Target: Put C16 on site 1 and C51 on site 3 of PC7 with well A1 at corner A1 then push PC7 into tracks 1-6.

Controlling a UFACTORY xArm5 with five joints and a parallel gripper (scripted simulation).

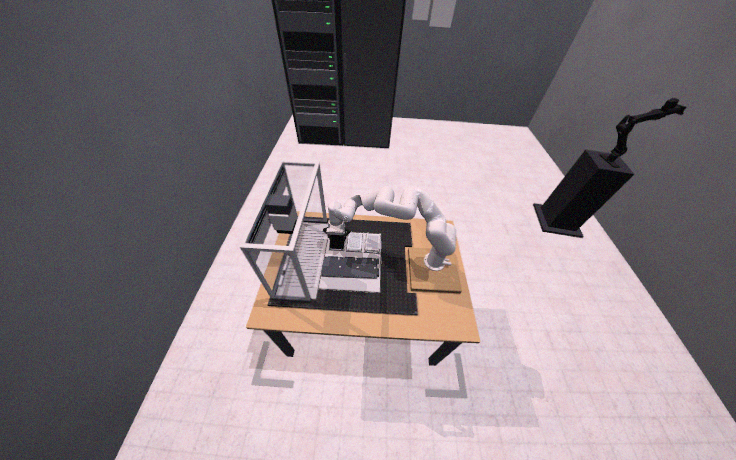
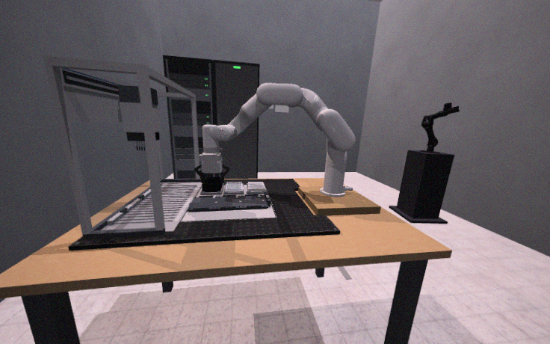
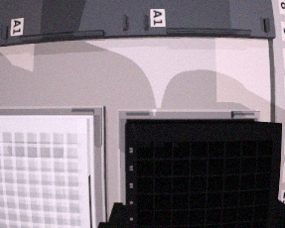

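Right now the 96-well plate C15 is 11 cm behind my hand, 3 cm below it and 1 cm to the right of it. From my hand the other things lie so: post (42 cm to the left, 20 cm above, 5 cm ahead); then grey plate carrier PC7 (17 cm to the left, 12 cm behind, 3 cm below).
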